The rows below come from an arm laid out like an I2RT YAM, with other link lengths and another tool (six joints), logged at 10 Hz.
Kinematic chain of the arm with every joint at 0, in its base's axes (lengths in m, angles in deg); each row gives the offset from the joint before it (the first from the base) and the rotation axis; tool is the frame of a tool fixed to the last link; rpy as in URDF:
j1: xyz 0 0 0.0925 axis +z
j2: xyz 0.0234 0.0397 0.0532 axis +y
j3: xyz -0.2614 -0.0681 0 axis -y
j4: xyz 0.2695 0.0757 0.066 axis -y
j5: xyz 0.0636 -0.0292 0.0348 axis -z
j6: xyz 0.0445 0 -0.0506 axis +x
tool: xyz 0.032 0.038 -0.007 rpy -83.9 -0.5 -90
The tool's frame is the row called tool.
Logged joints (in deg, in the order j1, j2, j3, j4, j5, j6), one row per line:
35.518, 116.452, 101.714, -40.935, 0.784, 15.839
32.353, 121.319, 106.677, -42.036, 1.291, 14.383
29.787, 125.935, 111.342, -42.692, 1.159, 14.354
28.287, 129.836, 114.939, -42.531, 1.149, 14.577
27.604, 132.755, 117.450, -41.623, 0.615, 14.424
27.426, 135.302, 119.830, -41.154, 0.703, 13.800
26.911, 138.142, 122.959, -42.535, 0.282, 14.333
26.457, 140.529, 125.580, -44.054, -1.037, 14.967
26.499, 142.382, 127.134, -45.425, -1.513, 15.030
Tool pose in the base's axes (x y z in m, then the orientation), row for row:
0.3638, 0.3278, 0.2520, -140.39, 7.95, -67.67
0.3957, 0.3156, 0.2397, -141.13, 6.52, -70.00
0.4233, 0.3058, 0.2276, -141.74, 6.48, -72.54
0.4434, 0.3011, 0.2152, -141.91, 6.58, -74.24
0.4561, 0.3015, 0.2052, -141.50, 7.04, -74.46
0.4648, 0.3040, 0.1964, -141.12, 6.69, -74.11
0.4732, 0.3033, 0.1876, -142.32, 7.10, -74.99
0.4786, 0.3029, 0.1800, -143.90, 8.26, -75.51
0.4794, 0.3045, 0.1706, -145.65, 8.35, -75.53
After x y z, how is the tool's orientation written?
As angles about the fixed x, y, z axes (roll, pitch, yaw), in degrees.
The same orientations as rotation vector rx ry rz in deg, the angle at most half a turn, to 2 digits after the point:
-115.60, 81.76, -20.21
-115.48, 84.37, -22.27
-114.26, 87.34, -22.94
-113.15, 89.22, -23.41
-112.41, 89.29, -23.29
-112.58, 88.71, -23.79
-112.62, 90.25, -22.86
-112.73, 91.62, -20.69
-113.96, 92.47, -19.31

